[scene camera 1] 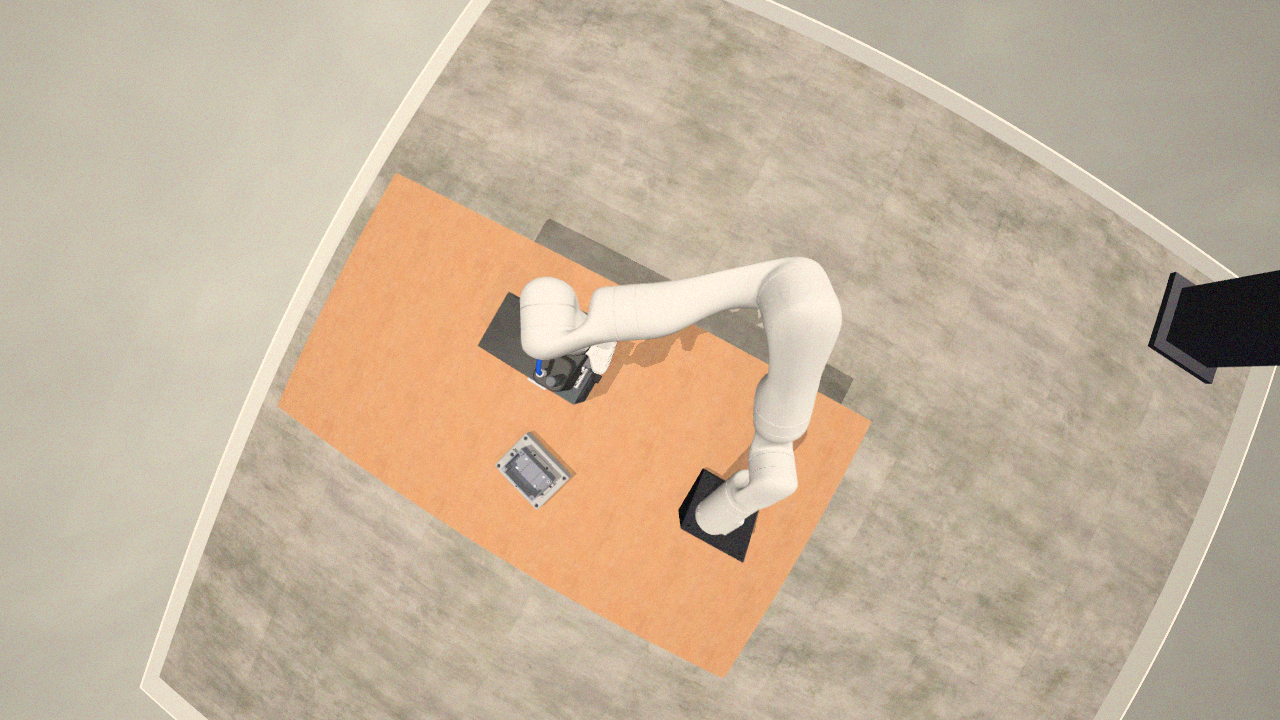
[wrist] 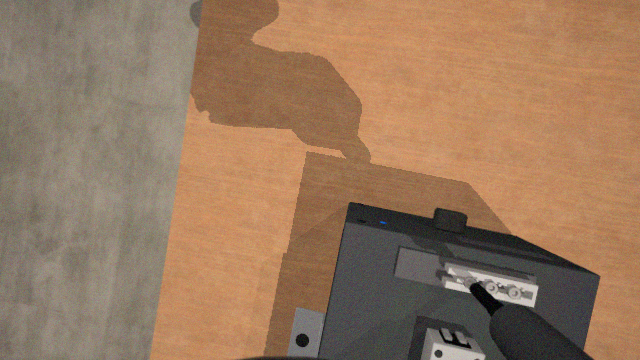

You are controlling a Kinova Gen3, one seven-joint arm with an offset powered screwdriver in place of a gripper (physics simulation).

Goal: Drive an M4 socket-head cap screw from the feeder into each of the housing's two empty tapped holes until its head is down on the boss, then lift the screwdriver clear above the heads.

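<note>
The screw feeder (scene camera 1: 499,331) (wrist: 370,280) is a dark box partly under the arm. In the wrist view, its white rail (wrist: 534,299) holds a short row of socket-head screws (wrist: 514,292). My screwdriver is the black tapered tool, and its thin bit tip (wrist: 473,287) is at the leftmost visible screw, partly covering its head. I cannot tell whether the bit is seated in that head. The tool has no fingers to judge as open or shut. The light-grey housing (scene camera 1: 532,470) lies on the table apart from the feeder. Its tapped holes are too small to tell which are empty.
The orange wooden table (scene camera 1: 402,358) (wrist: 425,90) carries the black arm base plate (scene camera 1: 732,546) to the right of the housing. A white block (wrist: 452,351) stands on the feeder, and a grey tab (wrist: 304,320) shows at its left side. A black post (scene camera 1: 1235,317) stands far right.
</note>
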